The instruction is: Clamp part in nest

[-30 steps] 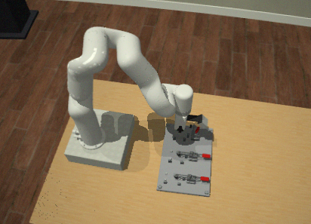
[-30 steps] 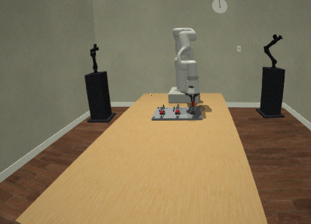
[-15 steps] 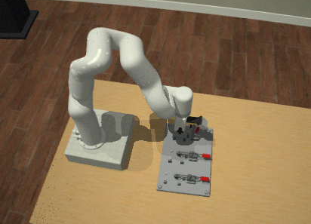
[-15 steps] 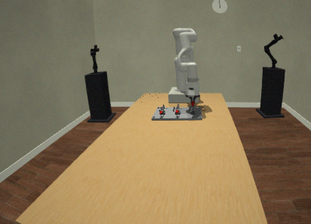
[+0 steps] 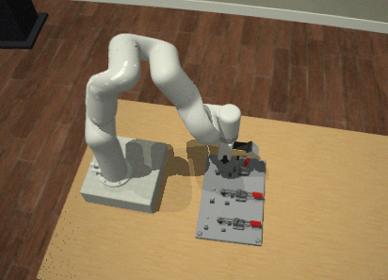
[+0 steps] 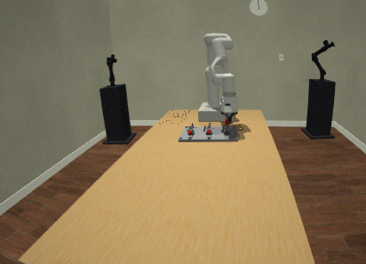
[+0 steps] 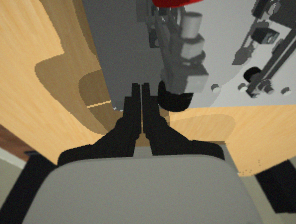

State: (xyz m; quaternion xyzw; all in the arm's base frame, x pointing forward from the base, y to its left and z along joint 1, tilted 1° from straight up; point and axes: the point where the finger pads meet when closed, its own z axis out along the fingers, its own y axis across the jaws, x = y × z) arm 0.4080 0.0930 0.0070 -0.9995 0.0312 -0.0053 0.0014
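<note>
Now: hand 20 mm to the left of the grey block part and 50 mm above it. From my hand the other things lie so: grey fixture plate (40 mm ahead, 130 mm to the right, 70 mm below).
</note>
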